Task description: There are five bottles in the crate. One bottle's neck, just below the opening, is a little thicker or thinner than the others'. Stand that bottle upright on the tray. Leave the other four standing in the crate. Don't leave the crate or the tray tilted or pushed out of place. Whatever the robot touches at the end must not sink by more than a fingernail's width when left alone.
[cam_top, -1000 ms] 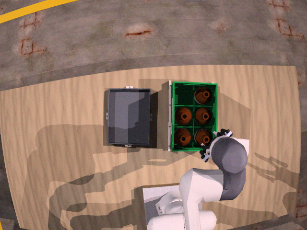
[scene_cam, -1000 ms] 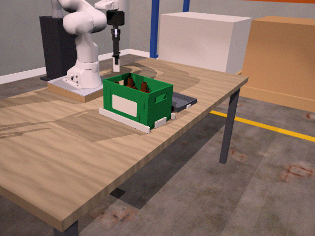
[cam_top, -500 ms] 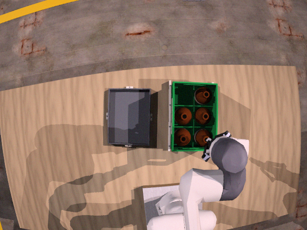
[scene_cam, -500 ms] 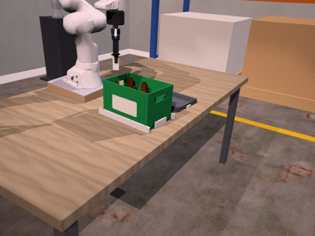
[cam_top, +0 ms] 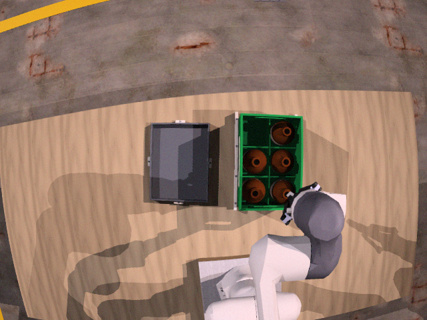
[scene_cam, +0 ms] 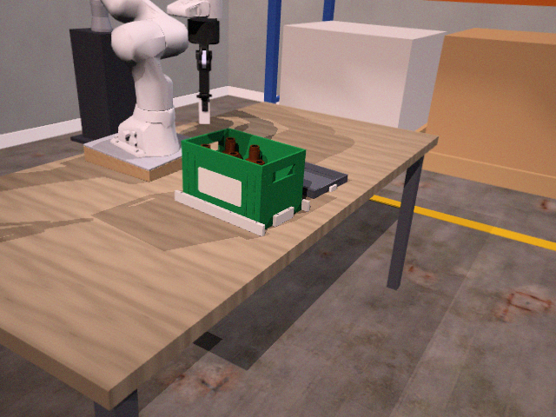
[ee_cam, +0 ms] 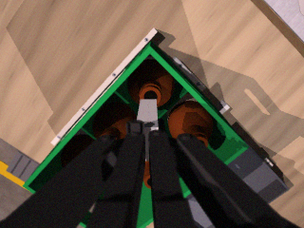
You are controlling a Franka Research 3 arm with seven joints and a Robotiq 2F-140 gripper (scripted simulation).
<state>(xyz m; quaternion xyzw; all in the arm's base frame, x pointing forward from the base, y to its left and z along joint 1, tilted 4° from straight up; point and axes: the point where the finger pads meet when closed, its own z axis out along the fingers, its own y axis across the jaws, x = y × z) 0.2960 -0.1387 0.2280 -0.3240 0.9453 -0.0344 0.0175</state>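
The green crate is 17 cm below my hand, 10 cm ahead of it and 4 cm to the left of it. Also, from my hand: dark grey tray: 32 cm to the left, 24 cm below, 13 cm ahead; then brown bottle: 18 cm ahead, 17 cm below, 2 cm to the right.
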